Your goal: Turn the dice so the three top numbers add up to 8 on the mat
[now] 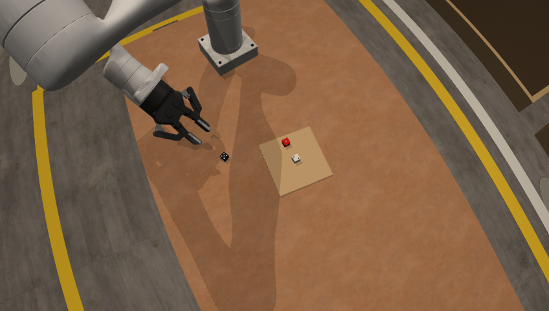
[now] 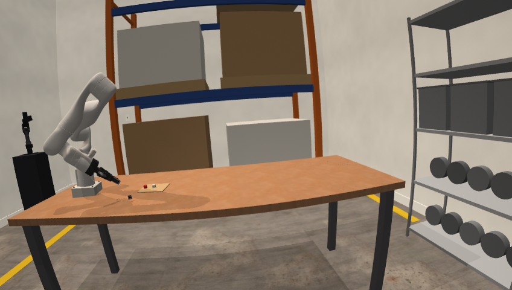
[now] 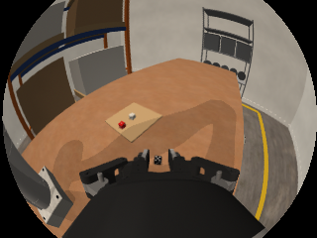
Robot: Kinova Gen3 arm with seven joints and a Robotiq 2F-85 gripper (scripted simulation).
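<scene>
Now: the black die 100 mm below my hand, 50 mm ahead of it and 20 mm to the left of it. The rest, counted from my hand: red die 170 mm to the left, 110 mm ahead, 90 mm below; tan mat 160 mm to the left, 150 mm ahead, 100 mm below; white die 160 mm to the left, 150 mm ahead, 90 mm below.
</scene>
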